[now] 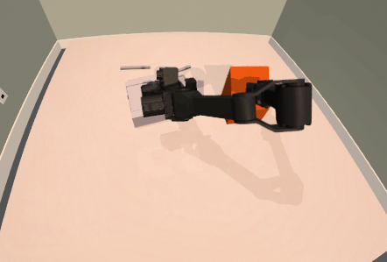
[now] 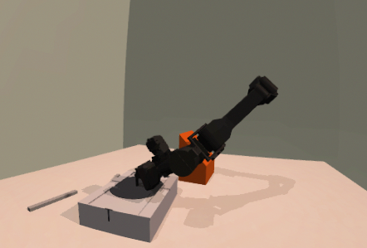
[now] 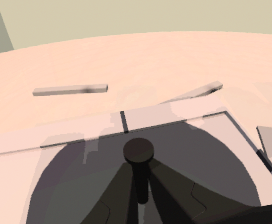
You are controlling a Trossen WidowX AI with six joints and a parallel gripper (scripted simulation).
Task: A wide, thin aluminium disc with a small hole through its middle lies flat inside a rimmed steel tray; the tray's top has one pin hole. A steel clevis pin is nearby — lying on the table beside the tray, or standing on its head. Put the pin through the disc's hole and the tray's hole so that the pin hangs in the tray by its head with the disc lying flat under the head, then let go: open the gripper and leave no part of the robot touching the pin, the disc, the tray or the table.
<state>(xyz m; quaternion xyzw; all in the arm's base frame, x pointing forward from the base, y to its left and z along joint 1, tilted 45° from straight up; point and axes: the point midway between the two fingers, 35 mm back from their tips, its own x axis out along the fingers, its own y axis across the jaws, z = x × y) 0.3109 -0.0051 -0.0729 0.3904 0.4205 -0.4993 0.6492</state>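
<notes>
Right now my gripper tip is 10 mm above the steel clevis pin. Round my gripper tip: steel tray: 50 mm below, 20 mm to the left, 20 mm ahead; thin grey bar: 210 mm to the right, 140 mm ahead, 80 mm below; dark flat disc: 30 mm below.
</notes>
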